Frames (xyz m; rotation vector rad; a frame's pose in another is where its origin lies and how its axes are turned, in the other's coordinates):
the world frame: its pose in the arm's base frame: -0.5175 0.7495 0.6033 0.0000 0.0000 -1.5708
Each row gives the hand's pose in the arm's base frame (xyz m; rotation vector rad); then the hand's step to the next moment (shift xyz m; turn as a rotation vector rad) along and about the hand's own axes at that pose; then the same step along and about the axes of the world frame.
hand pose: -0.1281 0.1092 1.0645 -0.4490 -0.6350 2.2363
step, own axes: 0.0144 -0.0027 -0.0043 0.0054 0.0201 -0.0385
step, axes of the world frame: -0.0137 -0.0057 -0.0037 -0.0038 0.0040 -0.0434
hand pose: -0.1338 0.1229 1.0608 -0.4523 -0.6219 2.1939
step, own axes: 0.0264 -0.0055 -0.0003 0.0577 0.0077 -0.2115
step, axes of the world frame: -0.0237 -0.0129 -0.0001 -0.1004 0.0662 -0.1835
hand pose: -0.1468 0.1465 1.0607 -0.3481 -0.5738 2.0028
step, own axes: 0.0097 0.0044 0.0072 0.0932 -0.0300 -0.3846
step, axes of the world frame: -0.0050 -0.0113 0.0037 -0.1900 0.1587 -0.3102
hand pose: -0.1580 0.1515 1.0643 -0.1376 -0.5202 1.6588
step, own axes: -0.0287 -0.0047 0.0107 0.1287 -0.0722 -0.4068
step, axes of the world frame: 0.0301 0.0049 0.0055 -0.2327 0.1998 -0.3053
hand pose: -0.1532 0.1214 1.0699 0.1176 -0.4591 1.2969
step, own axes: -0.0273 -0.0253 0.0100 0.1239 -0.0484 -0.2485
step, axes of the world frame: 0.0350 0.0160 0.0027 -0.1817 0.1349 -0.1680
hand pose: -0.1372 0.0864 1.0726 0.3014 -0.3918 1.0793
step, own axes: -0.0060 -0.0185 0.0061 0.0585 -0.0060 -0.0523
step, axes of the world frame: 0.0155 0.0131 0.0019 -0.0657 0.0381 -0.0206
